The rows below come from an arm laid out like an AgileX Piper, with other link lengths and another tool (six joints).
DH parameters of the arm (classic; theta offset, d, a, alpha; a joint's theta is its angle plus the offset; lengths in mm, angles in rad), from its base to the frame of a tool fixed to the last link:
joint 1: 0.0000 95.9 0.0 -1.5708
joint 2: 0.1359 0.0 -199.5 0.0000
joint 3: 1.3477 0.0 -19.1 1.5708
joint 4: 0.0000 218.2 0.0 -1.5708
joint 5: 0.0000 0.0 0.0 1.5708
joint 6: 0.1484 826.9 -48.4 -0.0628
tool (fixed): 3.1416 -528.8 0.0 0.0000
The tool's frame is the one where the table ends.
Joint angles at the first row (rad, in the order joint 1, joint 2, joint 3, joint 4, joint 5, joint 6):
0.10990 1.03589 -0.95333 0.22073 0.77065 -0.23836
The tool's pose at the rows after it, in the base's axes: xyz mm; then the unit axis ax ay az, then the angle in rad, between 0 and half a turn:
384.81, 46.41, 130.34, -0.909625, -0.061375, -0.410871, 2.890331
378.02, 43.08, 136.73, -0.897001, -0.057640, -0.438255, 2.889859
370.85, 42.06, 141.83, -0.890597, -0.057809, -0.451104, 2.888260
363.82, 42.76, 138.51, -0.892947, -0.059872, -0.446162, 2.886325
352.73, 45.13, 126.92, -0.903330, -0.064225, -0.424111, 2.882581
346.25, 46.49, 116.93, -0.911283, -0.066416, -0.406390, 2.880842
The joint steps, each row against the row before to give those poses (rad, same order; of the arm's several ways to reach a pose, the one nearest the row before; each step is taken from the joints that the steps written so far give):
-0.00002 -0.06515 0.07714 -0.01551 -0.05743 -0.00085
0.00005 -0.09326 0.09355 0.00436 -0.06048 -0.00106
-0.00004 -0.06552 0.04401 0.00127 -0.00709 -0.00006
0.00004 -0.03177 0.01669 -0.00004 0.02606 0.00005
0.00003 -0.02088 0.00429 -0.00003 0.06535 0.00004
-0.00003 -0.00134 0.00111 0.00003 0.03904 -0.00004

